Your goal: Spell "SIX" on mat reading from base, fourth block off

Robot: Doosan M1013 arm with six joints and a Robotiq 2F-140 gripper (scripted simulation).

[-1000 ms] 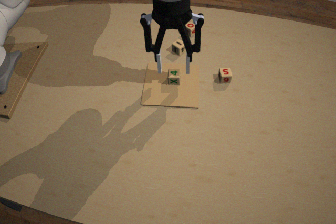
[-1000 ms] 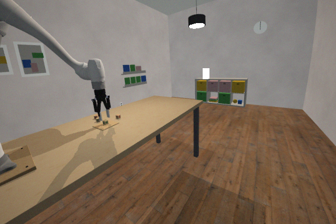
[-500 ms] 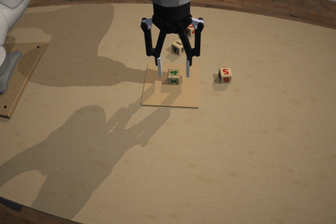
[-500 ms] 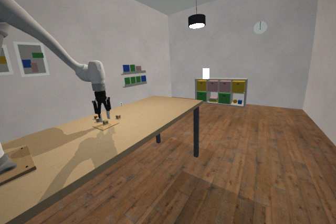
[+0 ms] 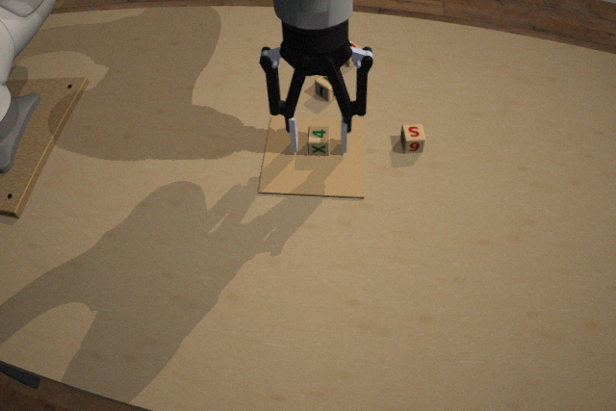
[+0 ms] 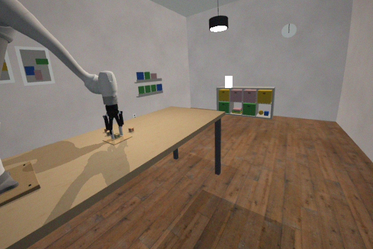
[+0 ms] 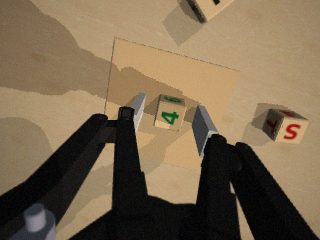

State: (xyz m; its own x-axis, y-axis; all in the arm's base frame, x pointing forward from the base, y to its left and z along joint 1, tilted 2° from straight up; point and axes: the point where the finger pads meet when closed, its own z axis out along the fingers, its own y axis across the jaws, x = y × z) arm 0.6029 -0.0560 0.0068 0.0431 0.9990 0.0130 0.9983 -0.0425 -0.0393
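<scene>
My gripper is now 20 mm above the letter block. The rest, counted from my hand: tan mat 10 mm behind, 10 mm to the right, 40 mm below; I block 20 mm ahead, 110 mm to the left, 30 mm below; S block 130 mm ahead, 10 mm to the left, 30 mm below.
</scene>
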